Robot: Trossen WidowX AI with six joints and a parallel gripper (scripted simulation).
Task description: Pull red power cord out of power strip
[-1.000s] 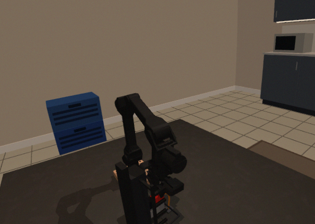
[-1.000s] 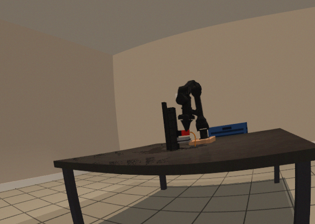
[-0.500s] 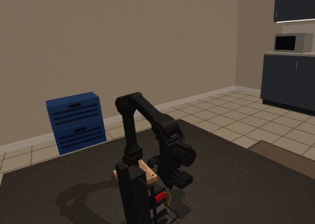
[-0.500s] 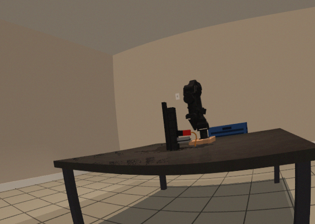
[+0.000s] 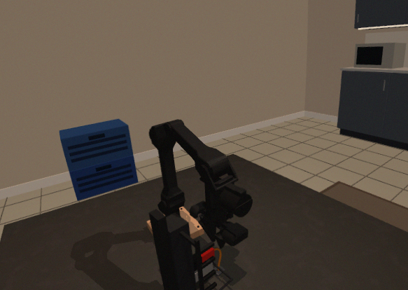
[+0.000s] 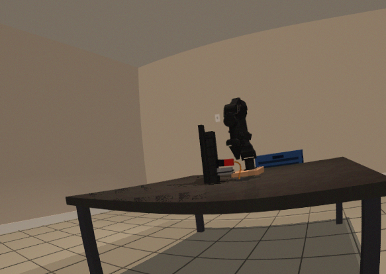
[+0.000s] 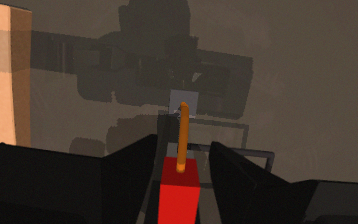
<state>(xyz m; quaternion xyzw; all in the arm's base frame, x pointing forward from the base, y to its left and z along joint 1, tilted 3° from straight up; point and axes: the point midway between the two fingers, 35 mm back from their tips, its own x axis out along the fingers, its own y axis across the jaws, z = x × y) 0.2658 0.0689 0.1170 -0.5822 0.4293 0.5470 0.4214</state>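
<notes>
Right now the red plug is 20 mm ahead of my gripper tip and 60 mm to the right of it. The rest, counted from my gripper tip: black stand 50 mm ahead, 160 mm to the right, 50 mm above.
</notes>
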